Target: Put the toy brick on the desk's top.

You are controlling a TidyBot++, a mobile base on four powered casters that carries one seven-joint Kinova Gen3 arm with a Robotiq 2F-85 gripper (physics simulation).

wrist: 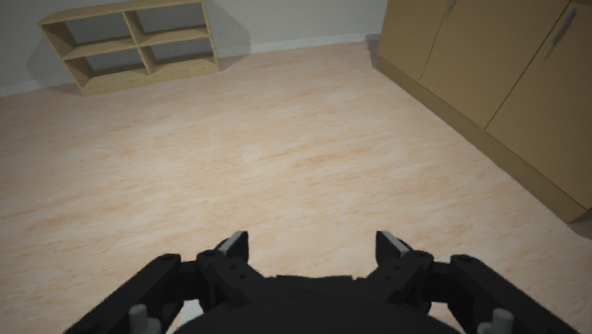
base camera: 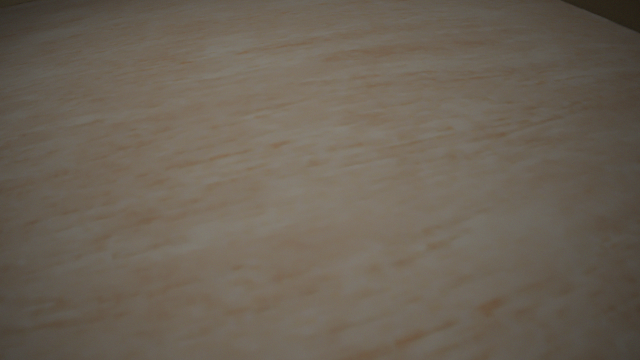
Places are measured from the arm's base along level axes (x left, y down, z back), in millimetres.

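Where they show: gripper, between the fingertips: [wrist: 311, 245].
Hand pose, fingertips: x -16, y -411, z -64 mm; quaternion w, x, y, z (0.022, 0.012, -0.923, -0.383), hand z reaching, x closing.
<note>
After its pixels a point has its place.
My gripper [wrist: 311, 245] @(x -16, y -411, z -64 mm) is open at the bottom of the wrist view, its two black fingers wide apart with nothing between them; floor shows beyond the gap. The toy brick does not show in the wrist view or the base camera view. The desk does not show in either view.
A low wooden shelf unit [wrist: 145, 76] @(x 1347, y 321, z -1952 mm) stands against the far wall at the upper left. Tan cabinets [wrist: 505, 60] @(x -1097, y -131, z -1143 mm) with metal handles run along the right side. The light wood-patterned floor [base camera: 320, 190] @(x 11, y 397, z -458 mm) [wrist: 300, 125] @(x -39, y 396, z -1280 mm) stretches between them. The base camera view is dim.
</note>
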